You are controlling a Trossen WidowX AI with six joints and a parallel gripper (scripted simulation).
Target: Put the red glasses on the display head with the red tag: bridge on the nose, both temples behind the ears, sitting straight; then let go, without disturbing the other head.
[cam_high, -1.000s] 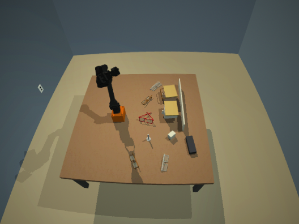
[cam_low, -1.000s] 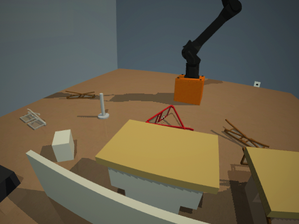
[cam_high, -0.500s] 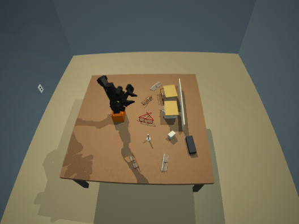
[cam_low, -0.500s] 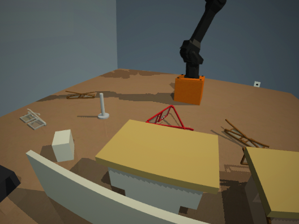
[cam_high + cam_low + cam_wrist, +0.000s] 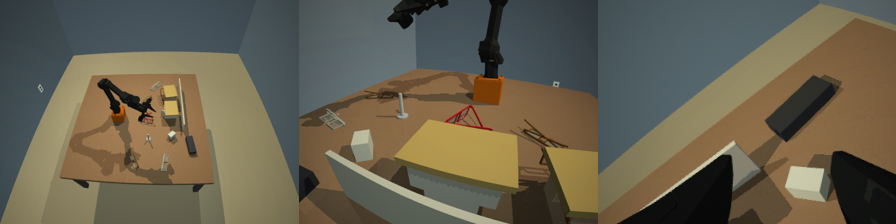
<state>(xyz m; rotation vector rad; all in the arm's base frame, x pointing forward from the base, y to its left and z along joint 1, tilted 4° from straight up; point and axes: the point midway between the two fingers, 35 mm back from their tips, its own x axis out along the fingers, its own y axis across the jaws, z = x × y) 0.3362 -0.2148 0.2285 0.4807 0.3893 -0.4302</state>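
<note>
Now: the grey post 30 cm below my gripper tip, 6 cm behind it and 3 cm to the right of it. Round my gripper tip: white cube 30 cm below, 14 cm ahead, 2 cm to the right; black box 30 cm below, 30 cm ahead, 13 cm to the right; tall white panel 33 cm to the left, 28 cm ahead, 27 cm below.
</note>
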